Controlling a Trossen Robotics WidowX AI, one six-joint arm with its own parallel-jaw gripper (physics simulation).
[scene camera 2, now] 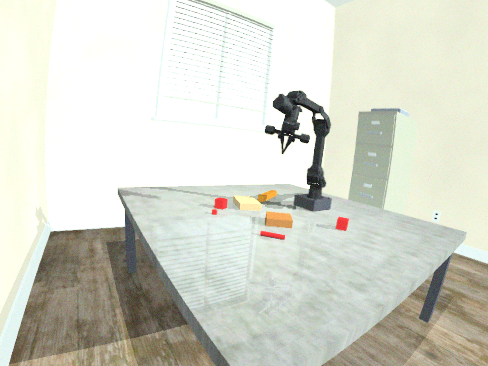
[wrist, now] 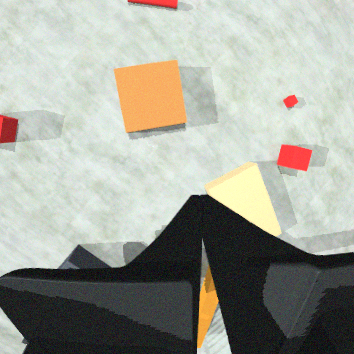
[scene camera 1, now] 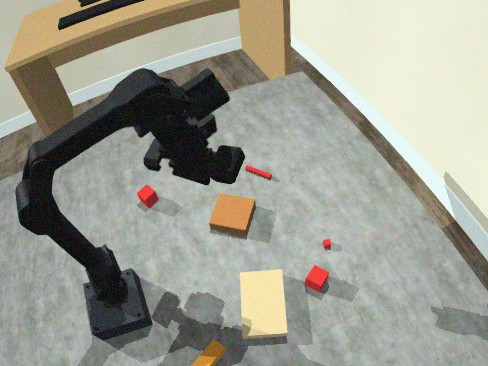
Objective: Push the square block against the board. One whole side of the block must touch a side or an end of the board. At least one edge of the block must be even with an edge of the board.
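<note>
The orange square block lies flat on the grey table. The pale yellow rectangular board lies flat, apart from the block, with a stretch of table between them. In the wrist view the board is turned relative to the block, and a finger hides its lower left part. My gripper is shut and empty, its tips together, high above the table. In scene camera 1's view the arm's wrist is beyond the block and the fingertips are hard to make out.
A red cube and a tiny red cube lie beside the board. Another red cube, a red stick and an orange bar also lie on the table.
</note>
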